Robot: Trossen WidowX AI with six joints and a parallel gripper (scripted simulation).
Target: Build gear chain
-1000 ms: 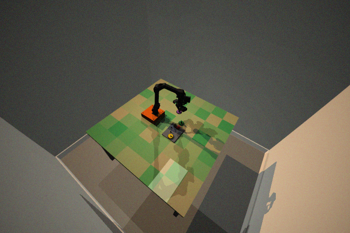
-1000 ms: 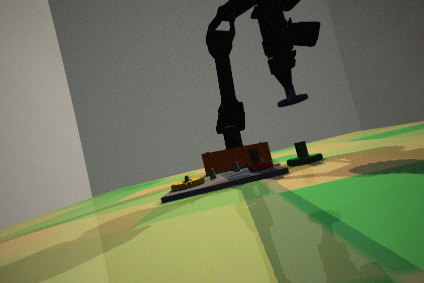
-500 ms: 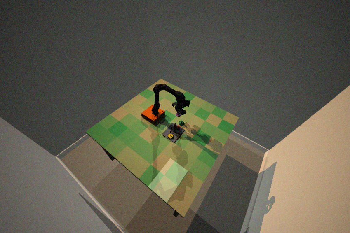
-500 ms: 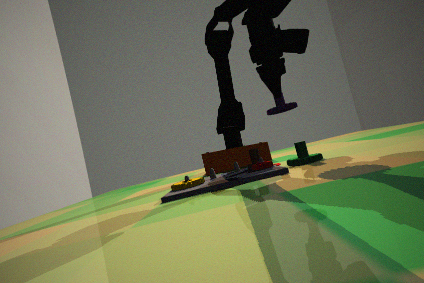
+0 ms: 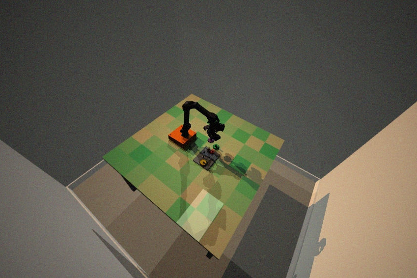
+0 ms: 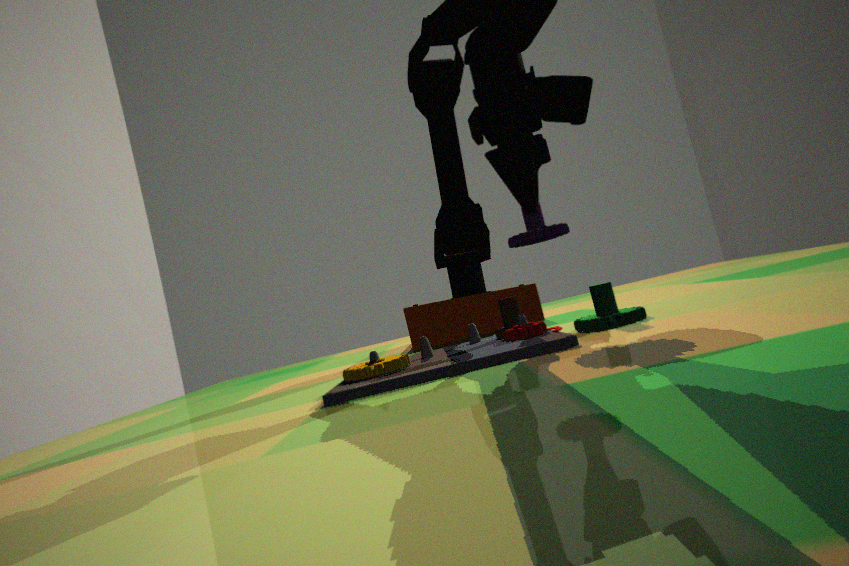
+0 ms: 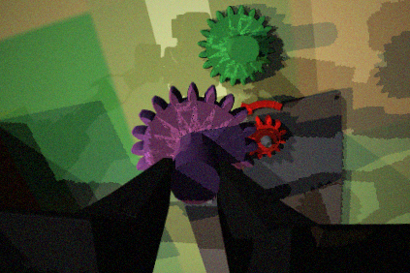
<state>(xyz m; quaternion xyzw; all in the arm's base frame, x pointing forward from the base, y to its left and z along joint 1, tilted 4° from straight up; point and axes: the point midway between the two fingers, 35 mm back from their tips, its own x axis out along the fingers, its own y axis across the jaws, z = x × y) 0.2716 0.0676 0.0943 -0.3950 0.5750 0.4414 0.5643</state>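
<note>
My gripper tip is 10 cm above the brown gear, 5 cm to the left of it and 2 cm short of it. Also, from my gripper tip: red arrow 12 cm below, 6 cm ahead, 2 cm to the right; purple gear 1 cm below; green gear 11 cm below, 5 cm ahead, 3 cm to the left.
</note>
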